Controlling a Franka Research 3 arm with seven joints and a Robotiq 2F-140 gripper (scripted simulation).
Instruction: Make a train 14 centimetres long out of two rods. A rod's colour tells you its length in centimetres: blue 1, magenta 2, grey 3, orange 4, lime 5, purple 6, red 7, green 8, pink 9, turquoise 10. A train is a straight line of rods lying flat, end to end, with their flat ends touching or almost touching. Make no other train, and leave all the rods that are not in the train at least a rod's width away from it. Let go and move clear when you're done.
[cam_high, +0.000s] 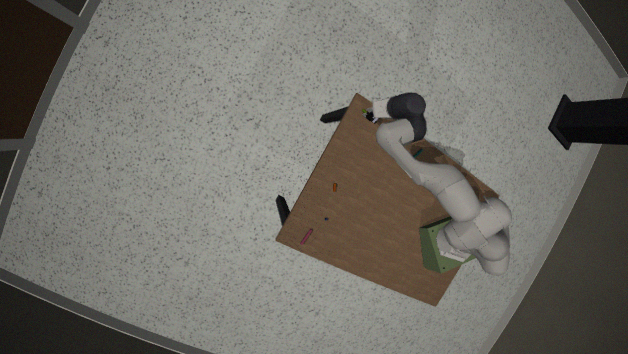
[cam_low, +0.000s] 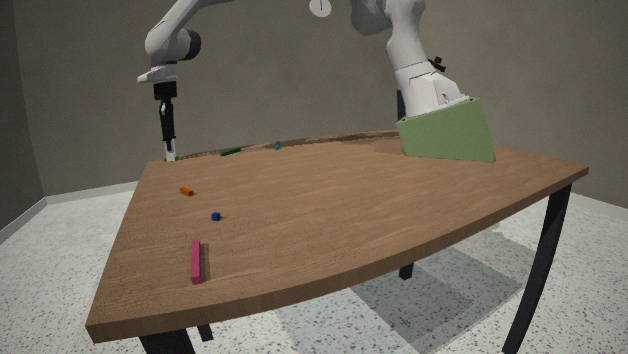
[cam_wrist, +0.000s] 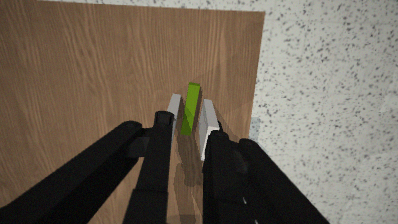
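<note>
The lime rod is 30 mm below my hand. Round my hand: orange rod 390 mm to the left, 50 mm behind, 30 mm below; green rod 200 mm behind, 40 mm to the left, 30 mm below; turquoise rod 350 mm behind, 30 mm to the left, 30 mm below.
</note>
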